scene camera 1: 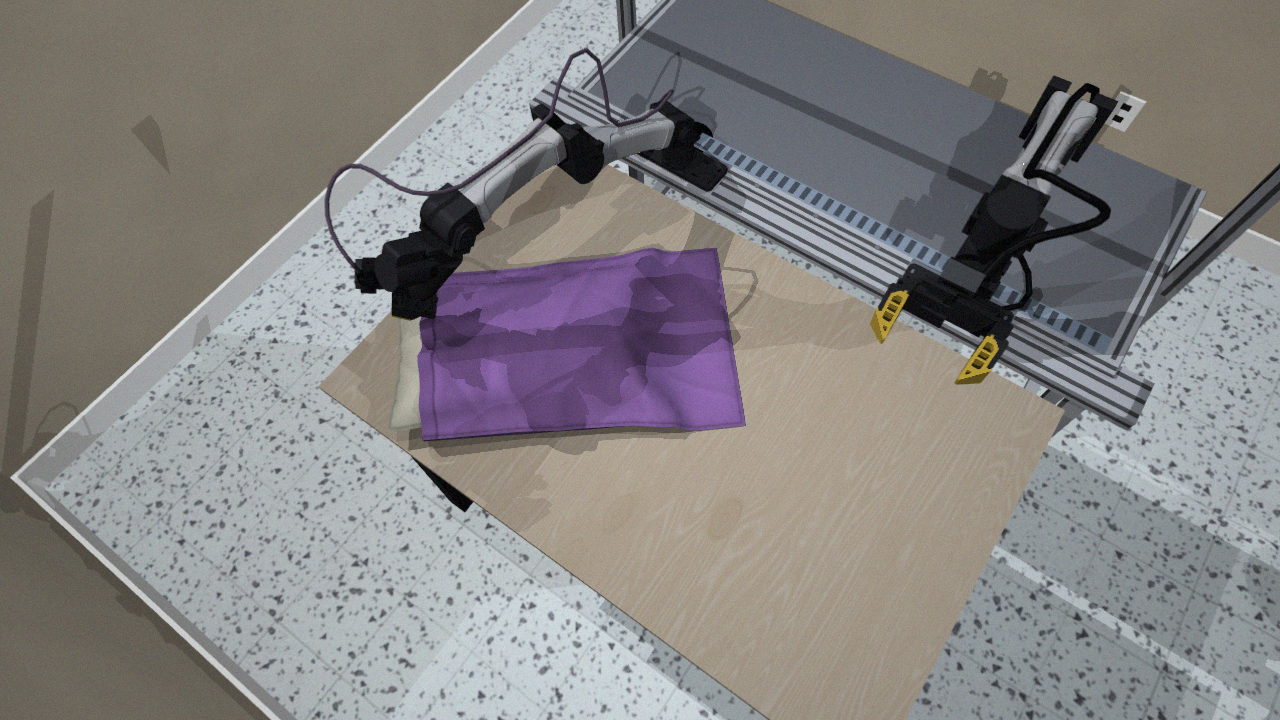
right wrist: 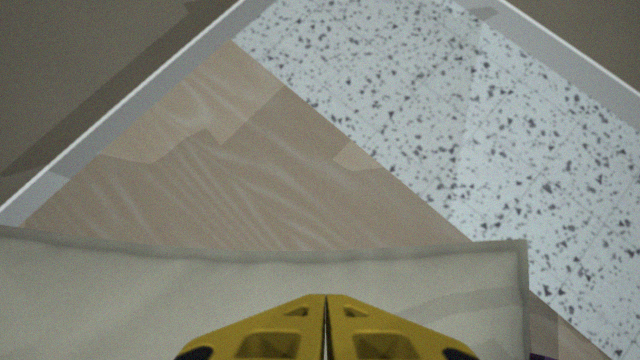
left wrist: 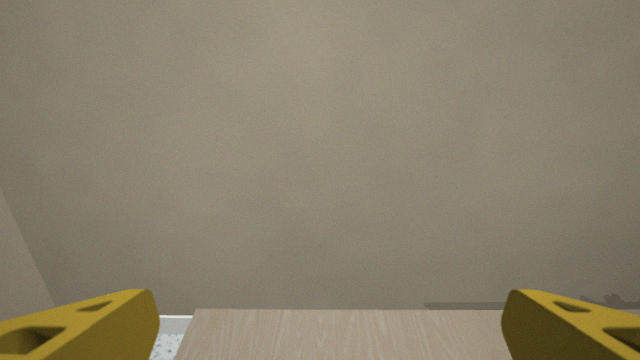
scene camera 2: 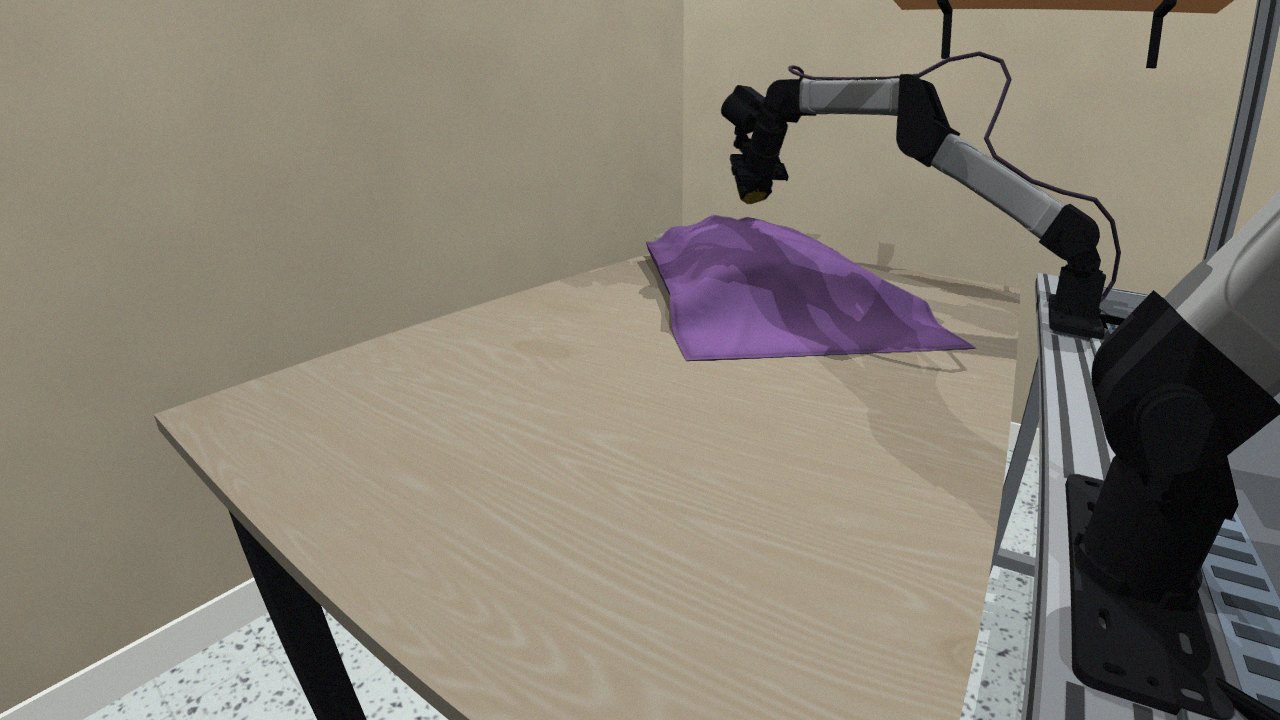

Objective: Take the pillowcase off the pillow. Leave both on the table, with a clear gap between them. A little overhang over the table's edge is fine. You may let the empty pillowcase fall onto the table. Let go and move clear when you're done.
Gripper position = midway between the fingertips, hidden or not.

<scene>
In view: the left gripper [scene camera 1: 918, 361], the right gripper [scene camera 2: 748, 202], a purple pillowcase [scene camera 1: 641, 339] and a cream pillow [scene camera 1: 404, 415].
The purple pillowcase also shows in scene camera 2 [scene camera 2: 747, 288]. The cream pillow also shows in the right wrist view [right wrist: 69, 290]. The left gripper shows as well in the left wrist view [left wrist: 329, 306].
</scene>
